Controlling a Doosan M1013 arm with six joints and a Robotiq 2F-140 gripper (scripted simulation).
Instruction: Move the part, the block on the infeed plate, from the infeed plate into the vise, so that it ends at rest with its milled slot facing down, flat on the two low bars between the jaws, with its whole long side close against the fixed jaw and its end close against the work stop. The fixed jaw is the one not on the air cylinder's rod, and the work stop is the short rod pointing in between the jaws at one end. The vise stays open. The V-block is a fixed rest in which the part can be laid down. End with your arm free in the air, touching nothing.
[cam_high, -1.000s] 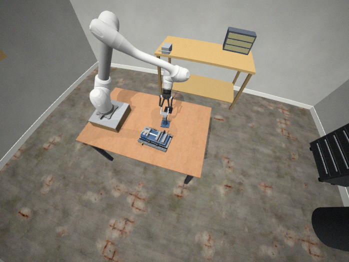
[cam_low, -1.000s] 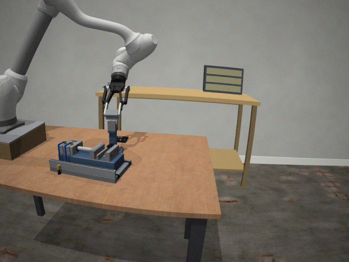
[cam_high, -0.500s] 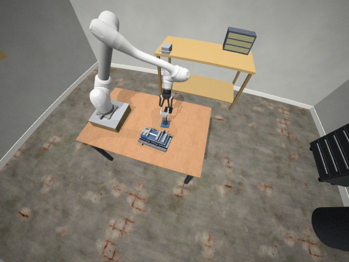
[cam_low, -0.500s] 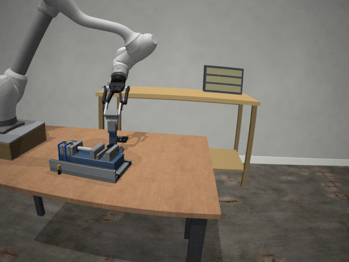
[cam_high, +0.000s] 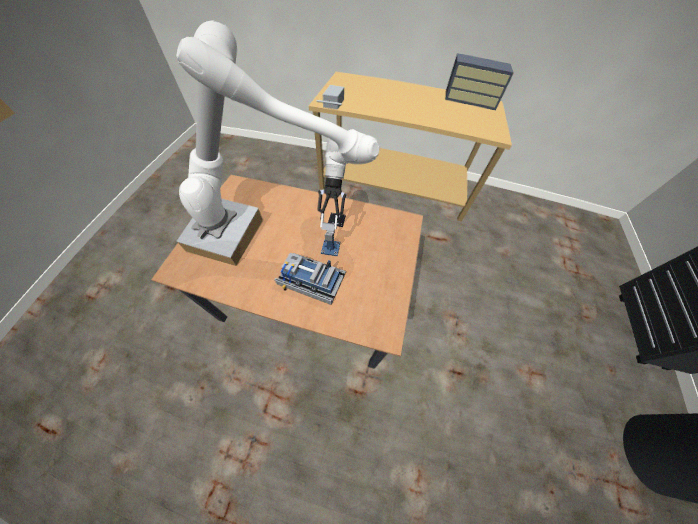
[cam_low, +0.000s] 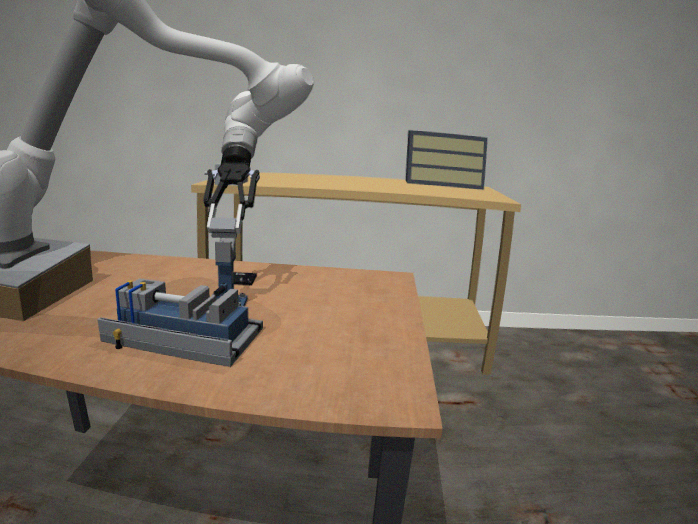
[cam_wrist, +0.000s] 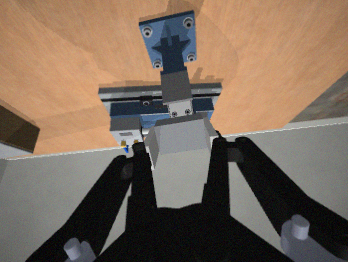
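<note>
The part is 2 cm to the right of my hand and 2 cm below it. From my hand the other things lie so: work stop: 5 cm ahead, 17 cm to the right, 11 cm below; then V-block base: 1 cm ahead, 1 cm to the right, 20 cm below; then V-block post: 1 cm ahead, 1 cm to the right, 15 cm below.
</note>
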